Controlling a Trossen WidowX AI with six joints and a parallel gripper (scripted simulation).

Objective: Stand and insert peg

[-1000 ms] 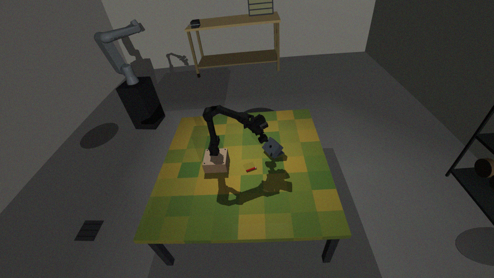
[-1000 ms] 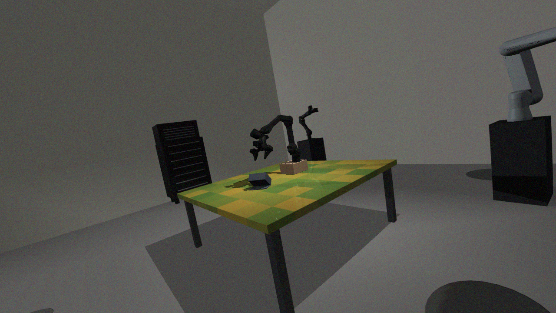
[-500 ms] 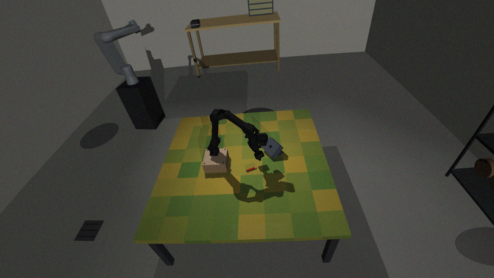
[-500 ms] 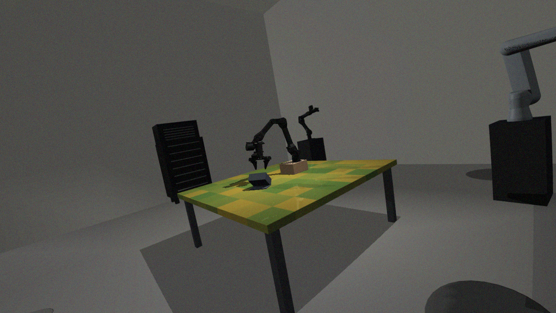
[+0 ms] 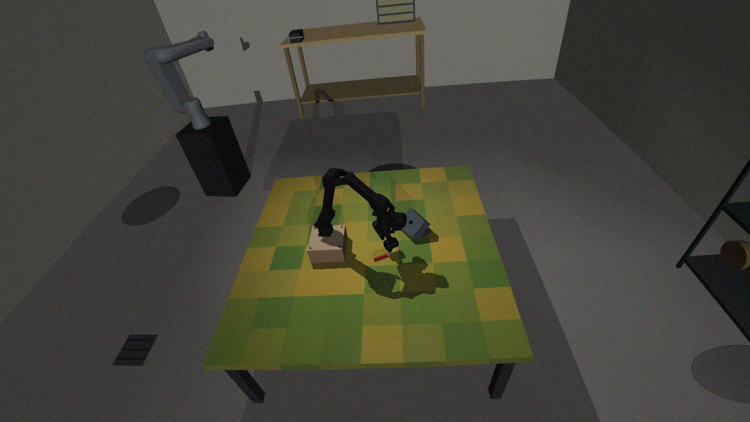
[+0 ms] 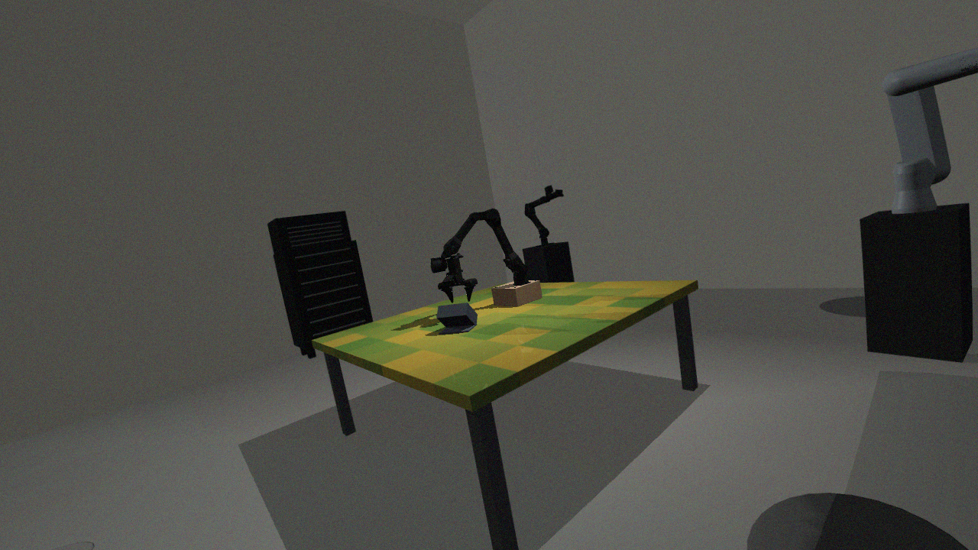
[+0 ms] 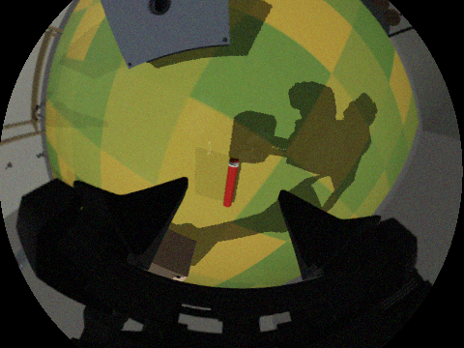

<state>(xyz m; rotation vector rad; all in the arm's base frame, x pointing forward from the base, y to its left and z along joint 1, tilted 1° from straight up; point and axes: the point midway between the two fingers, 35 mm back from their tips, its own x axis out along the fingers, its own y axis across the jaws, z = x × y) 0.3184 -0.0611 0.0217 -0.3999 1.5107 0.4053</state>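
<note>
The red peg is 60 mm below my gripper tip, 10 mm to the right of it and 10 mm behind it. The rest, counted from my gripper tip: sloped panel (180 mm to the left, 120 mm ahead, 20 mm below).
</note>
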